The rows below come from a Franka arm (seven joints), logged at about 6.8 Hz.
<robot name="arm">
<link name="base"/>
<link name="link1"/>
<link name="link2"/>
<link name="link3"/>
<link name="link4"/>
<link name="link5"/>
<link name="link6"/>
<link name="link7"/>
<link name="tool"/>
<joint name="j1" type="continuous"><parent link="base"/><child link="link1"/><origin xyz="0.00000 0.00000 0.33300" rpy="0.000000 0.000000 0.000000"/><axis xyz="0 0 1"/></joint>
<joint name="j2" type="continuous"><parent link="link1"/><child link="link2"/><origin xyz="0.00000 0.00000 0.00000" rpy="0.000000 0.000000 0.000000"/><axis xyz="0 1 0"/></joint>
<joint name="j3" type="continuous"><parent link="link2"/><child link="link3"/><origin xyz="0.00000 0.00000 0.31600" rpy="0.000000 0.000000 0.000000"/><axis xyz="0 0 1"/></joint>
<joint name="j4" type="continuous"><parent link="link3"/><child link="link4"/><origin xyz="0.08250 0.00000 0.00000" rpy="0.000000 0.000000 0.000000"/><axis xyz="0 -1 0"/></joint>
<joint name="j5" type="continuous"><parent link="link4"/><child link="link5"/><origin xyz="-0.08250 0.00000 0.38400" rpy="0.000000 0.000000 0.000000"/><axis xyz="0 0 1"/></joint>
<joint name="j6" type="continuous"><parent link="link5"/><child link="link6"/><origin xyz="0.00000 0.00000 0.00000" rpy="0.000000 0.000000 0.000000"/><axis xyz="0 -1 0"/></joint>
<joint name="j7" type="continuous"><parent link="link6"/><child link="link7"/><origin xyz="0.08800 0.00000 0.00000" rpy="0.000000 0.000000 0.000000"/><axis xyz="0 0 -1"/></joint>
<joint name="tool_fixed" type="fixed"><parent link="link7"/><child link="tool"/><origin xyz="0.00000 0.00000 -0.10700" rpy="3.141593 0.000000 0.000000"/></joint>
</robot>
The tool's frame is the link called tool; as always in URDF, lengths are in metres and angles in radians. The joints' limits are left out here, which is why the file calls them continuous.
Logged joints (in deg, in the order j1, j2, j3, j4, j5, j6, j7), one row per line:
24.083 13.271 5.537 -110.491 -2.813 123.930 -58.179
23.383 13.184 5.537 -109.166 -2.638 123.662 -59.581
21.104 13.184 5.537 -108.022 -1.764 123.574 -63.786
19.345 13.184 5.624 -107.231 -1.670 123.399 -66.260
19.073 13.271 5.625 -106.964 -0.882 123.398 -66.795
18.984 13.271 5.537 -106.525 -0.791 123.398 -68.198
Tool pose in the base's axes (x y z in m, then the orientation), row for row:
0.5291 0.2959 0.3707 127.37 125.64 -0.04
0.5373 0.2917 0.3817 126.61 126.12 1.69
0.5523 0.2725 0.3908 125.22 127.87 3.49
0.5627 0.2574 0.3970 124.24 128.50 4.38
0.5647 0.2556 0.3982 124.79 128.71 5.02
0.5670 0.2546 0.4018 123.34 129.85 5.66
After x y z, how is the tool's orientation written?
As a rotation vector, in degrees.
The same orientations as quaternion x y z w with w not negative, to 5 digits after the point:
0.71189 0.70222 -0.00022 0.00952
0.70840 0.70566 0.00946 0.01121
0.69951 0.71431 0.01950 0.00868
0.69484 0.71867 0.02450 0.01053
0.69581 0.71766 0.02799 0.00573
0.68834 0.72467 0.03159 0.00715

